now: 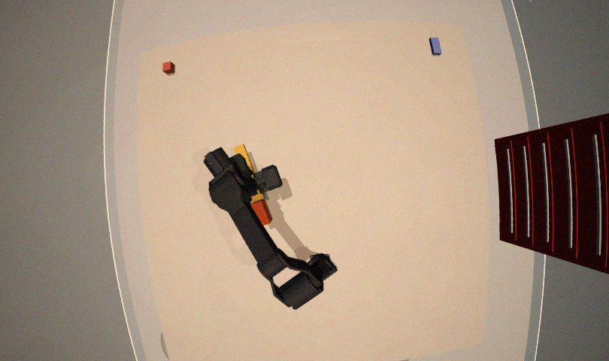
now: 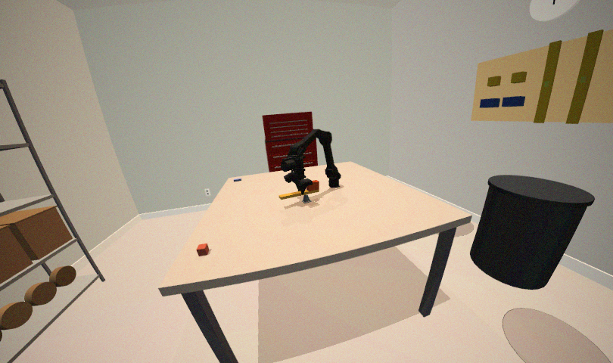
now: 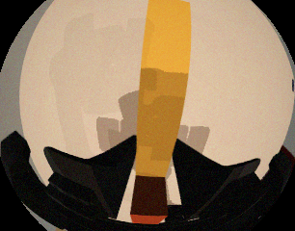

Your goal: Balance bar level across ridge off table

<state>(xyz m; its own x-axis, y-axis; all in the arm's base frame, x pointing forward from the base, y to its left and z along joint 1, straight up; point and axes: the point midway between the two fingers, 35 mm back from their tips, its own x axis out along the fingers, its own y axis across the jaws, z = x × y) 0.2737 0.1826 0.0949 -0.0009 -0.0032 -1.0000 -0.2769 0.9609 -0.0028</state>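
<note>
The ridge lies 3 cm behind my gripper tip, 2 cm below it and 1 cm to the right of it. Round my gripper tip: small red cube 47 cm ahead, 32 cm to the left, 4 cm below; then blue block 68 cm to the right, 47 cm ahead, 5 cm below.
</note>
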